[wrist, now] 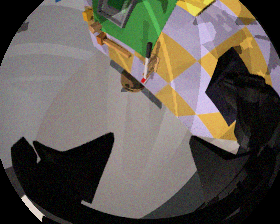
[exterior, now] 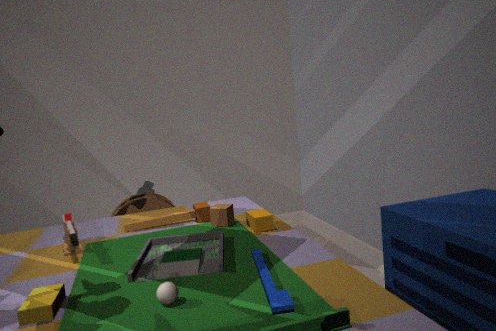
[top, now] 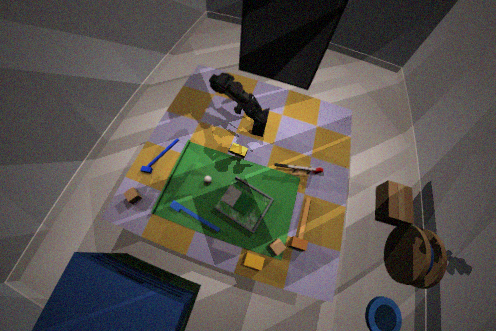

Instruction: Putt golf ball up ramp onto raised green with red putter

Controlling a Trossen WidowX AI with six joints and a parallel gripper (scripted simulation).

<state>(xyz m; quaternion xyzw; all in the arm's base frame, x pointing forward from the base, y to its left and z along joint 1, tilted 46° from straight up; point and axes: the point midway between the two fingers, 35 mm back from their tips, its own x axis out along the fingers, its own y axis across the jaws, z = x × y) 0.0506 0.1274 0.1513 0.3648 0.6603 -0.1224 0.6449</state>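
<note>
My gripper tip is now 12 cm short of the yellow block, 7 cm to the left of it and 29 cm above it. Also, from my gripper tip: red putter (10 cm ahead, 31 cm to the left, 25 cm below); then white golf ball (37 cm ahead, 16 cm to the right, 28 cm below).
</note>
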